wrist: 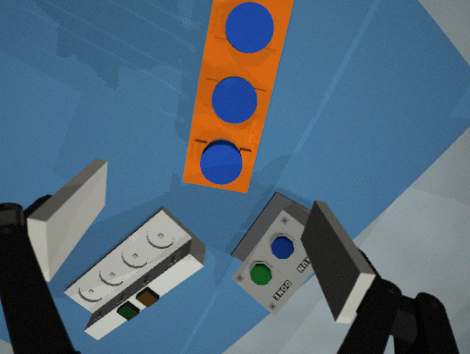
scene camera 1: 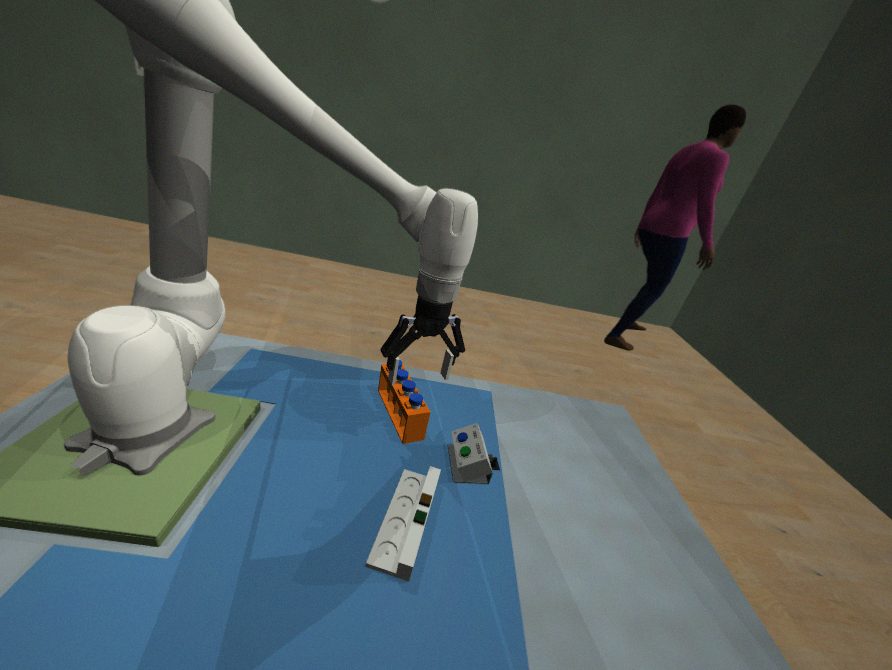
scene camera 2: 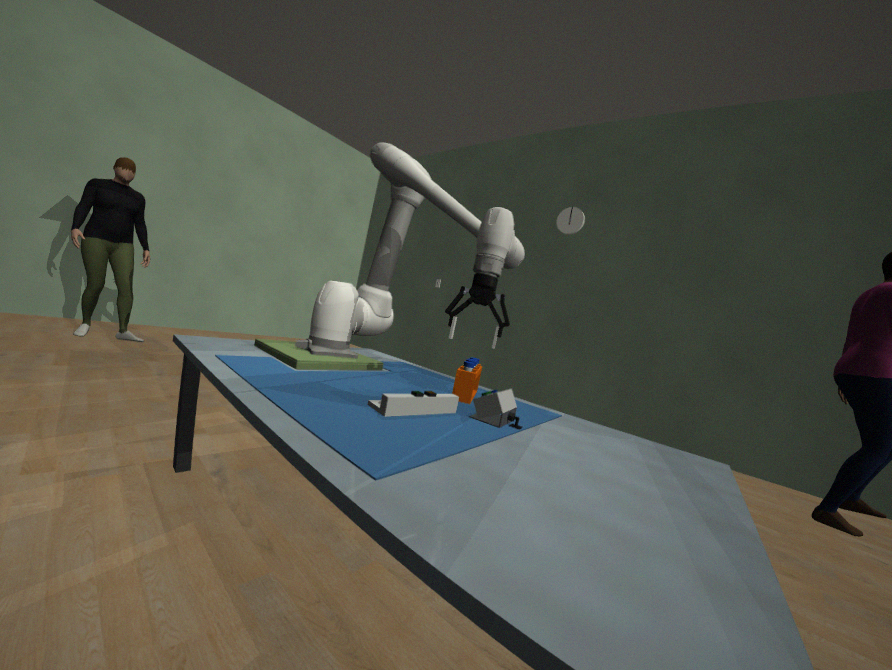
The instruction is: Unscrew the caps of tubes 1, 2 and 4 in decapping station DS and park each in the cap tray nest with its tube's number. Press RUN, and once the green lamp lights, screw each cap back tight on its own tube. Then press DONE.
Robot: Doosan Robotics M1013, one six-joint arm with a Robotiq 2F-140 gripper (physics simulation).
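The orange decapping rack stands upright with several blue caps seated in a row on its tubes. Tube numbers are not readable. The white cap tray has empty nests. Its green lamp looks dark. The grey button box carries the blue RUN button and the green DONE button. My gripper is open and empty, above the rack.
A brown lamp sits beside the green one on the tray. The arm's base stands on a green plate. A blue mat lies under the station. A person in pink and a person in black stand beyond the table.
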